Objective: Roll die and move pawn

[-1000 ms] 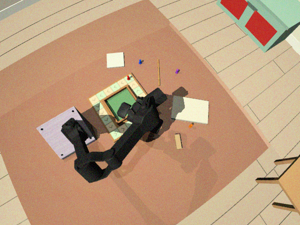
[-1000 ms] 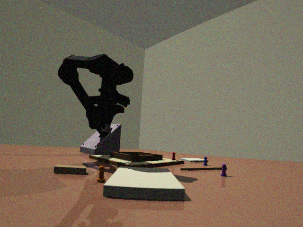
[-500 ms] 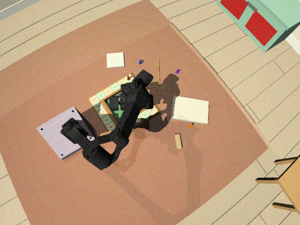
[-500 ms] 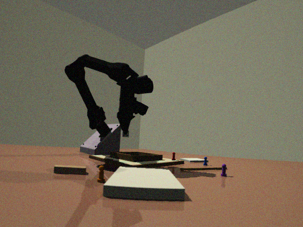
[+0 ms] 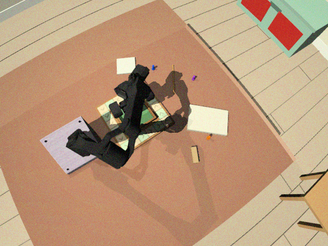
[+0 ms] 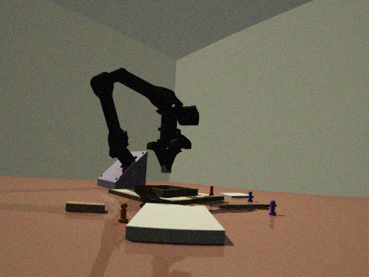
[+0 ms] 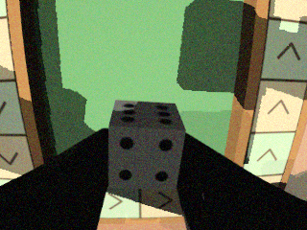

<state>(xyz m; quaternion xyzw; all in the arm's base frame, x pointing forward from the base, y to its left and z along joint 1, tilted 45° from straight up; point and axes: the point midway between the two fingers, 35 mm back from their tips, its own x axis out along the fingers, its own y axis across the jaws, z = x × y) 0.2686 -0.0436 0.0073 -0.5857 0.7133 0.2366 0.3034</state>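
Right now my gripper tip is 120 mm short of the red pawn, 110 mm to the right of it and 60 mm above it. The rest, counted from my gripper tip: wooden stick (280 mm ahead, 40 mm to the left, 90 mm below); blue pawn (240 mm ahead, 160 mm to the left, 80 mm below); white die (right at my gripper tip).
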